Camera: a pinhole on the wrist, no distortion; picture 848 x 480 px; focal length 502.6 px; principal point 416.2 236.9 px. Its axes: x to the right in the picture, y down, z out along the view. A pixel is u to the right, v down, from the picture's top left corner.
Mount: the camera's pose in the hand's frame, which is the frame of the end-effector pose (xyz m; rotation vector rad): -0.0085 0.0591 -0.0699 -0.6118 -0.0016 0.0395
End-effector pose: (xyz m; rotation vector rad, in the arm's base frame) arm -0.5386 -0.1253 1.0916 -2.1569 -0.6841 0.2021
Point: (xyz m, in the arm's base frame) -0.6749 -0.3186 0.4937
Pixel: 189.6 382.0
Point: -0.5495 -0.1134 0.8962
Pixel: 390.3 116.9
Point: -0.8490 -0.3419 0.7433
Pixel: outside the picture
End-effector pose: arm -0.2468 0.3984 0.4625 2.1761 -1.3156 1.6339
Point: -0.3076 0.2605 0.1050
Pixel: 95.2 286.7
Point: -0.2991 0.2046 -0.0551
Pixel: 83.4 291.7
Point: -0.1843 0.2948 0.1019
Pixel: 60.3 90.5
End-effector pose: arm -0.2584 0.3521 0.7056 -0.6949 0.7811 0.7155
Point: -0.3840 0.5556 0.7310
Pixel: 393.3 256.8
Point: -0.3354 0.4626 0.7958
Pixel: 201.3 35.6
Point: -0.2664 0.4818 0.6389
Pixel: 795.8 53.1
